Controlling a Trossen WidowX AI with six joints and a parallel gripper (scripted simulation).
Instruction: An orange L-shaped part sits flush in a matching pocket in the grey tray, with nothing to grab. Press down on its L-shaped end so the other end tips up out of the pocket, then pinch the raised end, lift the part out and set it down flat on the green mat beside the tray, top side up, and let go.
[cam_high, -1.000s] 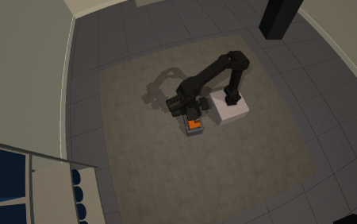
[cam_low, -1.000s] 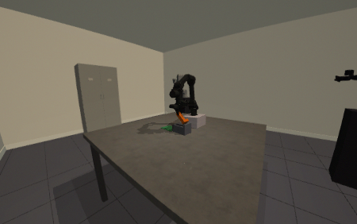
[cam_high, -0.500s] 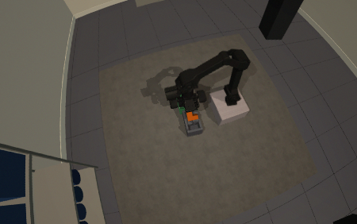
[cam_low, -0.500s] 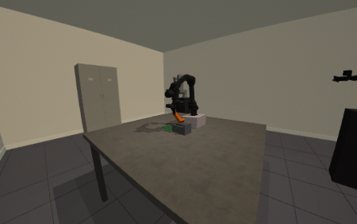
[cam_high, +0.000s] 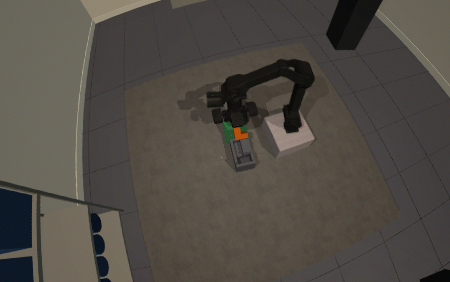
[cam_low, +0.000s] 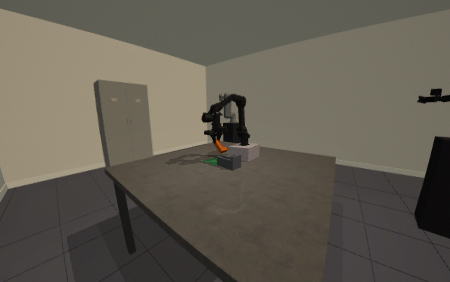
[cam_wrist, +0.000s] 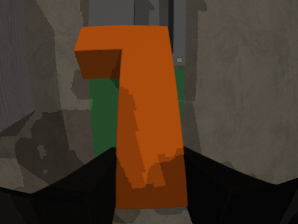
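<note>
Right now my gripper tip is 17 cm above the green mat and 4 cm to the left of it. The rest, counted from my gripper tip: orange L-shaped part 3 cm to the left, 3 cm below, 2 cm behind.
</note>
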